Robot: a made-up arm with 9 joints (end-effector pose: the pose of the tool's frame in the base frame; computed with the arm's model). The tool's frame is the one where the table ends.
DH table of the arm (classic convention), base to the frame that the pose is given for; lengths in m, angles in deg. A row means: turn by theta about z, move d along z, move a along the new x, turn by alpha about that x. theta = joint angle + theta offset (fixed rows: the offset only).
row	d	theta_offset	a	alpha
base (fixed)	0.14	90	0	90
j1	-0.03	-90	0.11	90
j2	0.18	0	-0.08	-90
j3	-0.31	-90	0.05	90
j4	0.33	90	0.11	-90
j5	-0.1	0	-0.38	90
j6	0.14	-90	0.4	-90
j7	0.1	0	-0.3	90
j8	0.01	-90	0.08	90
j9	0.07	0	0.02	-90
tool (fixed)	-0.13	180	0	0
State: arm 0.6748 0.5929 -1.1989 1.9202 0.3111 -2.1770 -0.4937 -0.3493 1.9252
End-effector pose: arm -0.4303 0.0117 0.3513 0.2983 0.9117 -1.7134
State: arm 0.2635 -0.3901 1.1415 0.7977 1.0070 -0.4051 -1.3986 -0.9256 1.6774
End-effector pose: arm -0.4548 -0.8280 -0.3030 -0.4050 1.5758 -0.1892
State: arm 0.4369 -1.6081 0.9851 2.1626 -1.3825 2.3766 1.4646 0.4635 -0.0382
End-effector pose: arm -0.1475 -0.5473 -0.0538 0.3412 -1.9048 2.3844
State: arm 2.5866 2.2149 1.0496 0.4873 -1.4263 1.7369 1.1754 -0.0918 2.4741
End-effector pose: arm 0.3598 0.9130 0.3180 0.8681 0.5368 -1.0871
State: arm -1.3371 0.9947 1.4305 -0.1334 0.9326 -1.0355 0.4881 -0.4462 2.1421
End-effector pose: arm -0.1333 -0.4601 1.2024 0.6888 2.3736 -0.6662
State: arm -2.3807 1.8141 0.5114 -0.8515 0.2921 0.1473 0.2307 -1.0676 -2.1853
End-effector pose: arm -0.4577 0.0109 1.0869 -0.1068 -2.6745 0.9666
